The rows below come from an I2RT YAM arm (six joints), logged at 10 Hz.
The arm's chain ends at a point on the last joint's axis. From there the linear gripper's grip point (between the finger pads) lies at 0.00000 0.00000 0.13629 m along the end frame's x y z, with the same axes.
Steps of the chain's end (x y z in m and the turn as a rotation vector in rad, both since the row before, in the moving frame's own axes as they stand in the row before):
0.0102 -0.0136 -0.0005 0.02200 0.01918 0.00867
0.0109 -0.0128 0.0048 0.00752 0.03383 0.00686
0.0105 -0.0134 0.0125 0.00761 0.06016 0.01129
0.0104 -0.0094 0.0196 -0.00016 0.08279 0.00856
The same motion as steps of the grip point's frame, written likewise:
0.0128 -0.0166 -0.0006 0.02200 0.01918 0.00867
0.0155 -0.0138 0.0047 0.00752 0.03383 0.00686
0.0187 -0.0144 0.0122 0.00761 0.06016 0.01129
0.0217 -0.0093 0.0191 -0.00016 0.08279 0.00856

